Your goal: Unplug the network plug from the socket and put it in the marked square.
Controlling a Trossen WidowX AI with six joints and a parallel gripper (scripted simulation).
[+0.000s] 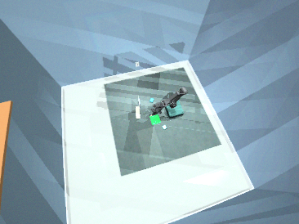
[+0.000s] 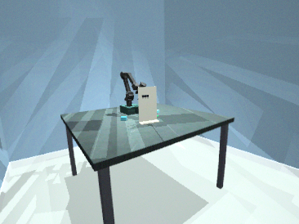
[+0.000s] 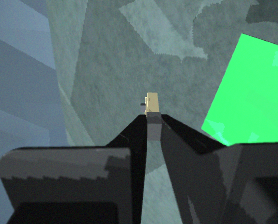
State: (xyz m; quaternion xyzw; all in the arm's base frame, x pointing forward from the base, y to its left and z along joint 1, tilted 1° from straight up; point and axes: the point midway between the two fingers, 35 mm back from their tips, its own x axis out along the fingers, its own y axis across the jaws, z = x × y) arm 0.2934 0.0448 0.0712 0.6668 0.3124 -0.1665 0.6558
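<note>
Right now my gripper tip is 120 mm above the green marked square, 40 mm past it and 30 mm to the right of it. Also, from my gripper tip: upright panel (150 mm to the right, 120 mm ahead, 10 mm above); pale yellow network plug (10 mm ahead).
</note>
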